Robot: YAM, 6 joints.
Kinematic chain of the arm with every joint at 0, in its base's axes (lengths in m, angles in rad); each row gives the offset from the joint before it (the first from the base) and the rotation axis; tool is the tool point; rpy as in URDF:
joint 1: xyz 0 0 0.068 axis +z
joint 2: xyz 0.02 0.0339 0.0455 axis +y
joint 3: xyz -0.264 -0.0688 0 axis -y
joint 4: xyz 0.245 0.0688 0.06 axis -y
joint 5: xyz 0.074 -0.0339 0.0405 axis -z
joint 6: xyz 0.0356 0 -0.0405 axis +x
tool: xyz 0 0 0 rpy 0 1.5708 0
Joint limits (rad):
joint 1: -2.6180..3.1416
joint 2: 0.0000..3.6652
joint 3: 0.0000..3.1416
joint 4: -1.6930..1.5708
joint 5: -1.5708..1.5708
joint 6: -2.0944..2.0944
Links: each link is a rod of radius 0.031 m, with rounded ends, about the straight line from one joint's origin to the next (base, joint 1, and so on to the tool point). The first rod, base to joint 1, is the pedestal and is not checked.
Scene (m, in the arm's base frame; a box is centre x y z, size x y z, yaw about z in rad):
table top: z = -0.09
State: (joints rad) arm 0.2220 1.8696 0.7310 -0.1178 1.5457 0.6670
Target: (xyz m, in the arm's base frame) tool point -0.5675 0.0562 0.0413
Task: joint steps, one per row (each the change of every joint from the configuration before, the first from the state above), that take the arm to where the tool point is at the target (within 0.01 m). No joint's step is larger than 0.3 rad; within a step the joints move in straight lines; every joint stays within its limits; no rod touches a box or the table.
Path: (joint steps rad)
1: -0.0477 -0.2337 0.2935 0.0655 -0.0243 0.0000
2: -0.0477 -0.2337 0.2936 0.0656 -0.0243 0.0000
3: -0.0477 -0.2337 0.2935 0.0655 -0.0242 0.0000
4: -0.0477 -0.2337 0.2935 0.0655 -0.0243 0.0000
5: -0.0477 -0.2337 0.2936 0.0655 -0.0243 0.0000
6: -0.0478 -0.2337 0.2935 0.0656 -0.0243 0.0000
7: -0.0477 -0.2337 0.2935 0.0655 -0.0243 0.0000
8: -0.0477 -0.2337 0.2936 0.0655 -0.0243 0.0000

